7 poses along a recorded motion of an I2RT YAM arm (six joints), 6.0 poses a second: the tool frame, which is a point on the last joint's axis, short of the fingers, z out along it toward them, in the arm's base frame.
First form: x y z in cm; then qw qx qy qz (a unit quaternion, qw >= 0).
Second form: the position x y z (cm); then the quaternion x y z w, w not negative. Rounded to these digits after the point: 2 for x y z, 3 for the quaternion.
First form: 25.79 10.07 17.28 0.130 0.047 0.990 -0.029
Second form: 25.79 10.07 17.28 0.047 0.990 -0.029 0.130
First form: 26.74 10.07 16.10 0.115 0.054 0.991 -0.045
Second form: 26.74 10.07 16.10 0.054 0.991 -0.045 0.115
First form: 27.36 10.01 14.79 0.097 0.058 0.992 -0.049
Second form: 27.36 10.01 14.79 0.058 0.992 -0.049 0.097
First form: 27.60 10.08 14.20 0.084 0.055 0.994 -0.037
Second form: 27.60 10.08 14.20 0.055 0.994 -0.037 0.084
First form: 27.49 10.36 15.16 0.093 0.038 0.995 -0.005
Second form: 27.49 10.36 15.16 0.038 0.995 -0.005 0.093
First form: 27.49 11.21 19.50 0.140 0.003 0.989 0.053
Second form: 27.49 11.21 19.50 0.003 0.989 0.053 0.140
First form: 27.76 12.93 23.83 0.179 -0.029 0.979 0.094
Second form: 27.76 12.93 23.83 -0.029 0.979 0.094 0.179
